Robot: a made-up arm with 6 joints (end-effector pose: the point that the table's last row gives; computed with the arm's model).
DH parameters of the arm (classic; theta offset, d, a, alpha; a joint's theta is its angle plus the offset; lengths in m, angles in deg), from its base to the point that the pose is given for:
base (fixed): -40.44 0 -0.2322 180
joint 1: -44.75 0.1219 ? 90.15
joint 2: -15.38 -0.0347 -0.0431 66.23
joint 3: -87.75 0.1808 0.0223 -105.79
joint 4: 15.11 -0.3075 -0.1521 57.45
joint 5: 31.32 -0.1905 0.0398 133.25
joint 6: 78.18 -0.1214 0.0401 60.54
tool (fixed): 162.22 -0.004 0 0
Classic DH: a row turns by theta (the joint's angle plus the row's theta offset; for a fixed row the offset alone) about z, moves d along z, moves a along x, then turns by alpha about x.
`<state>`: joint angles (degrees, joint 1 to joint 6).
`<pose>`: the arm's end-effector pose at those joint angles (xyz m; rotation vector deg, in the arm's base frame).
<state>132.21 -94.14 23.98 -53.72 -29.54 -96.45</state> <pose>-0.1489 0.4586 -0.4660 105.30 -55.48 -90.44</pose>
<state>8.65 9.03 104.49 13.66 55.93 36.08</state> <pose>-0.5932 -0.0574 0.2794 -59.50 150.01 -5.61</pose>
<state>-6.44 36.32 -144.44 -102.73 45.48 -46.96</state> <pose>-0.3294 0.3958 -0.2395 -105.05 -20.12 58.12</pose>
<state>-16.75 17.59 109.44 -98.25 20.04 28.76</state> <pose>-0.1018 -0.1032 0.0505 -58.62 11.55 28.51</pose>
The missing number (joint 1, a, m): -0.2022
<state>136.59 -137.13 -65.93 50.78 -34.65 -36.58</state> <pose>0.2258 0.0657 -0.2827 30.42 -0.66 15.58</pose>
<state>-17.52 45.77 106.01 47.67 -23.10 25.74</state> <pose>-0.1726 -0.0282 0.2824 -82.79 129.75 -65.35</pose>
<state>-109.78 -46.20 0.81 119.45 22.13 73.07</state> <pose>0.0802 -0.5723 -0.1364 6.97 -150.35 -53.76</pose>
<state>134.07 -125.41 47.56 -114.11 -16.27 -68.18</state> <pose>-0.1743 0.5629 -0.4163 -10.76 -132.76 -120.21</pose>
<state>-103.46 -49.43 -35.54 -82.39 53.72 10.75</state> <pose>-0.2207 -0.2068 -0.4592 6.63 82.41 3.89</pose>
